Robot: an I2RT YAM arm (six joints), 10 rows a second.
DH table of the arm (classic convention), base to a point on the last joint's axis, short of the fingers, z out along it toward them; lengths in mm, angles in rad. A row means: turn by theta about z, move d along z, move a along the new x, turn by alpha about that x. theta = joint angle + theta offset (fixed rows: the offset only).
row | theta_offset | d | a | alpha
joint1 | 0 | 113.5 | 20 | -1.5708
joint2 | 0 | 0 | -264 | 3.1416
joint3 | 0.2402 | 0 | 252.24 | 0
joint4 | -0.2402 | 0 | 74 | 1.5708
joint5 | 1.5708 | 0 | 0 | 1.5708
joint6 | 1.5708 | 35.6 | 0 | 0
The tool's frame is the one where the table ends.
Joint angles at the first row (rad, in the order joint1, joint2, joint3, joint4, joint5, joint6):
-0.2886, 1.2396, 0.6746, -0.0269, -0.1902, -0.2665
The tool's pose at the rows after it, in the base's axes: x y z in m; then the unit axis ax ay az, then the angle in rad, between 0 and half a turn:
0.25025 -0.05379 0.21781 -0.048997 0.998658 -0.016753 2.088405
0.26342 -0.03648 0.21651 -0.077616 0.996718 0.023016 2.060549
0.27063 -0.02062 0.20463 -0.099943 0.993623 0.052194 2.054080
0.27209 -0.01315 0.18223 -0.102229 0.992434 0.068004 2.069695
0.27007 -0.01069 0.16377 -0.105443 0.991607 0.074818 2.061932
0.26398 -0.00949 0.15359 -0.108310 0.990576 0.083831 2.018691
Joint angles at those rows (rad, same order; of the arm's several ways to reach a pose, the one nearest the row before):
-0.2432, 1.2045, 0.6121, 0.0601, -0.2283, -0.2104
-0.1711, 1.2522, 0.6254, 0.1203, -0.2527, -0.1772
-0.1101, 1.3018, 0.6029, 0.2016, -0.2623, -0.1539
-0.0822, 1.3636, 0.5507, 0.3027, -0.2627, -0.1330
-0.0746, 1.4143, 0.4950, 0.4179, -0.2691, -0.1265
-0.0738, 1.4341, 0.4339, 0.5438, -0.2848, -0.1135

